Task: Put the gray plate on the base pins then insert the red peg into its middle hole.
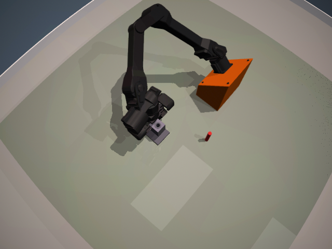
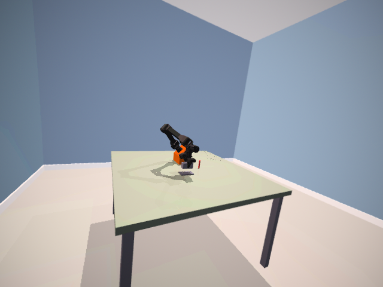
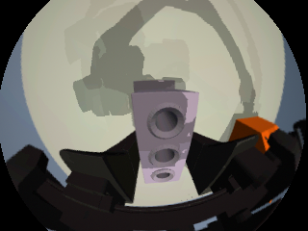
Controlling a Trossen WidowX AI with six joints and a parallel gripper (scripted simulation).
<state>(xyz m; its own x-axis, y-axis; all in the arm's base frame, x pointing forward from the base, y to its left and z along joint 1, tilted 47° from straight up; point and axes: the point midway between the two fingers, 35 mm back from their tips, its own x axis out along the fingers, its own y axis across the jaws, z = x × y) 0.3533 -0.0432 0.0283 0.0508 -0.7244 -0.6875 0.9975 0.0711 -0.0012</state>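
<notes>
Now: gripper tip 50 mm above the base. Also, from my gripper tip: gray plate 30 mm above; red peg 120 mm behind, 180 mm to the left, 20 mm below.
</notes>
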